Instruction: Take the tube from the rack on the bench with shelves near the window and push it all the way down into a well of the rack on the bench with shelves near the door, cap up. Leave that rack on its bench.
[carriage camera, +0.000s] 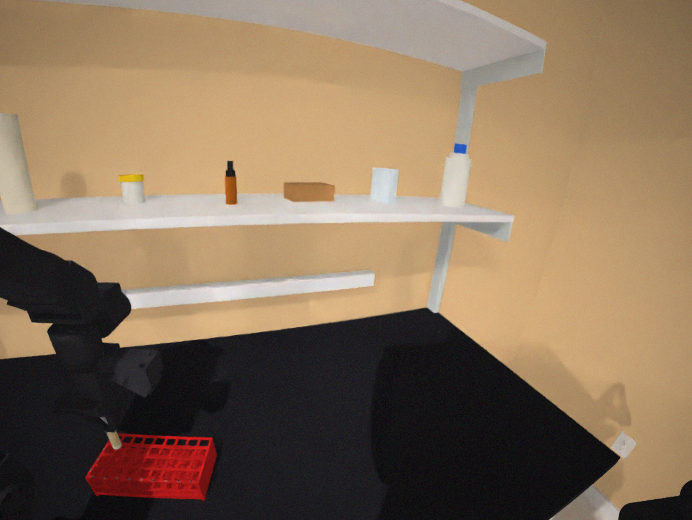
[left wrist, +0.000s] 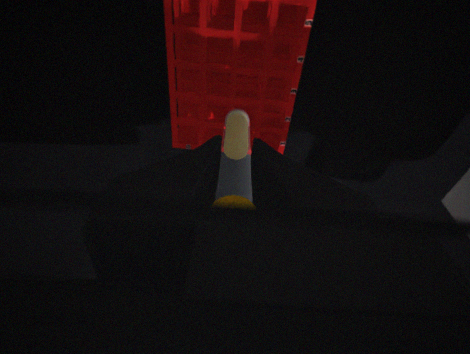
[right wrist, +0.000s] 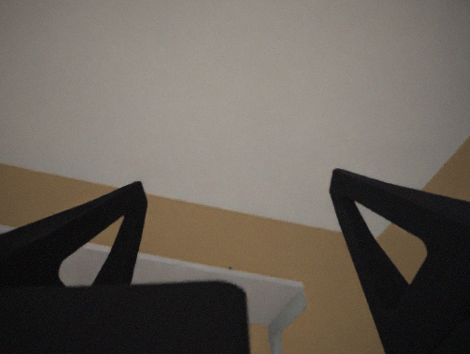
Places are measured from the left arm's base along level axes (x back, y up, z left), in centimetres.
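Where they show: left gripper, between the fingertips: (carriage camera: 114, 427) (left wrist: 236, 148); right gripper, between the fingertips: (right wrist: 237, 185).
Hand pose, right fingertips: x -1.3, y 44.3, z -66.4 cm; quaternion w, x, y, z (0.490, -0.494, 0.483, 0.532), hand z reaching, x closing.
Note:
After its pixels a point has its place.
A red rack (carriage camera: 205, 469) {x -21.5, y -10.5, z -11.0 cm} (left wrist: 170, 100) {x -25.2, y -9.0, z 5.3 cm} with rows of square wells stands on the black bench (carriage camera: 302, 402) {x -43.3, y -14.8, z -25.7 cm}, at the lower left of the carriage view. My left gripper (carriage camera: 109, 427) {x -20.5, y -0.7, z 3.0 cm} (left wrist: 236, 148) {x -20.5, y -0.7, z 3.0 cm} is shut on the tube (carriage camera: 114, 440) {x -19.8, y -3.4, z 3.4 cm} (left wrist: 237, 135) {x -20.5, y -2.2, z 3.2 cm}. The tube has a cream-coloured lower part and a yellow cap, which shows in the left wrist view at the upper end. Its rounded bottom points down over the left end of the rack; whether it has entered a well I cannot tell. My right gripper (right wrist: 237, 185) {x -1.3, y 44.3, z -66.4 cm} is open and empty, with the ceiling and wall behind it.
A white shelf (carriage camera: 268, 218) {x -43.7, y 30.2, z -19.0 cm} above the bench holds a yellow-lidded jar (carriage camera: 132, 190) {x -48.7, y 33.9, z 12.5 cm}, an amber bottle (carriage camera: 231, 188) {x -52.4, y 34.4, z -8.6 cm}, a brown box (carriage camera: 308, 191) {x -61.9, y 33.5, z -24.0 cm}, a pale blue box (carriage camera: 384, 185) {x -68.2, y 35.7, z -43.1 cm} and a blue-capped bottle (carriage camera: 455, 180) {x -73.2, y 38.5, z -63.9 cm}. A white rail (carriage camera: 251, 289) {x -67.5, y 3.2, z -6.9 cm} runs along the wall below.

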